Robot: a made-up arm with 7 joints. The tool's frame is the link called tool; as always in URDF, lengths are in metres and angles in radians. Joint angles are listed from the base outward.
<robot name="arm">
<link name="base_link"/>
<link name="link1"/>
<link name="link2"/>
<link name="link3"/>
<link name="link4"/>
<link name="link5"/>
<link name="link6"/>
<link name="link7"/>
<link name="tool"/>
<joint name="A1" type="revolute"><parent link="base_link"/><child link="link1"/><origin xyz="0.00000 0.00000 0.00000" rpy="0.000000 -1.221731 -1.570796"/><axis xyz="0 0 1"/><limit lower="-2.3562" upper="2.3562"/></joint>
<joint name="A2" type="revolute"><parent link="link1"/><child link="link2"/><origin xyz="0.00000 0.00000 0.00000" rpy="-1.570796 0.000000 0.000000"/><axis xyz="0 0 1"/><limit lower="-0.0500" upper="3.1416"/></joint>
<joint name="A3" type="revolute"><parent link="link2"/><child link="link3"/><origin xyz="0.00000 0.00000 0.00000" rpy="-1.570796 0.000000 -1.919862"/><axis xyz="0 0 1"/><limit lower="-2.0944" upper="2.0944"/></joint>
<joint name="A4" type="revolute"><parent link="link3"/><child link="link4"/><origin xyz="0.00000 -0.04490 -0.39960" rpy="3.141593 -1.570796 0.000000"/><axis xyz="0 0 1"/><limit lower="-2.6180" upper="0.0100"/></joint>
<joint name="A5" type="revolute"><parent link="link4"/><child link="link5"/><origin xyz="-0.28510 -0.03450 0.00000" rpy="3.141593 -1.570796 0.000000"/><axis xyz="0 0 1"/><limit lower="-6.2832" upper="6.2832"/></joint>
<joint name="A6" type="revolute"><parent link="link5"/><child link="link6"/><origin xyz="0.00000 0.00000 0.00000" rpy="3.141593 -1.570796 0.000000"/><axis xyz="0 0 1"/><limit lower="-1.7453" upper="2.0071"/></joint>
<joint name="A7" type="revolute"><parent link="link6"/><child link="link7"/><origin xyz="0.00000 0.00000 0.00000" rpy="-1.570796 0.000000 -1.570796"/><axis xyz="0 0 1"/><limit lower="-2.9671" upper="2.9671"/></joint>
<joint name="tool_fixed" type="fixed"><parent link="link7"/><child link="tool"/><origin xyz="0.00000 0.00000 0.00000" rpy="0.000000 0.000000 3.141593"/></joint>
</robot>
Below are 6 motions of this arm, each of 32 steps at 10 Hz.
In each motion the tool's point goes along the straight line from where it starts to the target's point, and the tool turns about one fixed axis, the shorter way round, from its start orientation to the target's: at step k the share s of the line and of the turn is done. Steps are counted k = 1, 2, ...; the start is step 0. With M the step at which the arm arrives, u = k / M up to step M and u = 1 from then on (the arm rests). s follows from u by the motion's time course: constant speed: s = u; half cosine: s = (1 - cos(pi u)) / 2; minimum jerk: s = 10 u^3 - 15 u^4 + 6 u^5.
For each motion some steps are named. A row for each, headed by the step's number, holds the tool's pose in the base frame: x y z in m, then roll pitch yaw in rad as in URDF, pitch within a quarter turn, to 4 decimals.
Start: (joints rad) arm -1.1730 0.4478 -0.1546 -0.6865 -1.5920 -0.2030 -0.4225
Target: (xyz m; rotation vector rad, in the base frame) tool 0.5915 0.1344 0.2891 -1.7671 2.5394 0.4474
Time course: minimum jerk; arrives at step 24
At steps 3, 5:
3: 0.6667 0.0552 -0.0467 1.8636 0.9960 -1.6258
5: 0.6630 0.0591 -0.0301 1.9317 0.9517 -1.6127

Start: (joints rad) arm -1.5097 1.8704 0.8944 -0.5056 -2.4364 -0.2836 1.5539
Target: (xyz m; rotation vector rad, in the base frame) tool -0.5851 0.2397 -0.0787 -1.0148 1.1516 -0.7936
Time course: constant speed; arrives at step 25
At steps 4, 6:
4: -0.1609 0.5389 0.2596 -2.8470 -0.7077 -1.6015
6: -0.2013 0.5104 0.2274 -2.6974 -0.6010 -1.6478

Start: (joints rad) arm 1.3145 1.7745 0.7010 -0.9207 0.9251 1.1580 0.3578
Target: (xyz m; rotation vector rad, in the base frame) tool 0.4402 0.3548 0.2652 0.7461 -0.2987 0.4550
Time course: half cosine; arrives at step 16
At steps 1, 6, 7, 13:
1: 0.1226 0.6339 0.0561 1.1695 -0.2529 0.6987
6: 0.2185 0.5497 0.1192 1.0216 -0.2878 0.5789
7: 0.2486 0.5232 0.1390 0.9758 -0.3022 0.5423
13: 0.4132 0.3786 0.2474 0.7322 -0.4078 0.3528

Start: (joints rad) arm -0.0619 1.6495 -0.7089 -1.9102 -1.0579 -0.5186 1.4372
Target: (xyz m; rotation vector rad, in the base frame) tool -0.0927 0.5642 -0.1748 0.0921 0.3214 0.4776
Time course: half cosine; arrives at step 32
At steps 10, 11, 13, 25, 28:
10: 0.1852 0.3956 -0.1708 0.1612 -0.3782 -1.1222
11: 0.1702 0.4047 -0.1710 0.1319 -0.3490 -1.0272
13: 0.1378 0.4243 -0.1715 0.0801 -0.2782 -0.8291
25: -0.0521 0.5396 -0.1742 0.0973 0.2037 0.2607
28: -0.0791 0.5559 -0.1746 0.1426 0.2604 0.4228

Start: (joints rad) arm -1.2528 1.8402 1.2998 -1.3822 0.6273 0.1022 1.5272
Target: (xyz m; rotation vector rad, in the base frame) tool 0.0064 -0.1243 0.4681 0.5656 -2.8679 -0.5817
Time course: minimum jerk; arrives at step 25
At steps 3, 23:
3: -0.2237 0.4150 0.3309 2.4683 0.5520 2.0091
23: 0.0053 -0.1218 0.4675 2.7260 -0.0777 -2.7416

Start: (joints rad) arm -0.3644 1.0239 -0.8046 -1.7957 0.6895 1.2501 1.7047
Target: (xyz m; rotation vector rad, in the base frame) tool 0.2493 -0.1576 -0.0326 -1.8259 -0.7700 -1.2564
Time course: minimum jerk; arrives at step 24
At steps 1, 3, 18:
1: 0.3699 0.1539 -0.2917 -0.1061 -0.2717 0.9103
3: 0.3681 0.1491 -0.2877 -0.1369 -0.2706 0.8874
18: 0.2618 -0.1253 -0.0594 -1.8996 -1.0901 0.0330

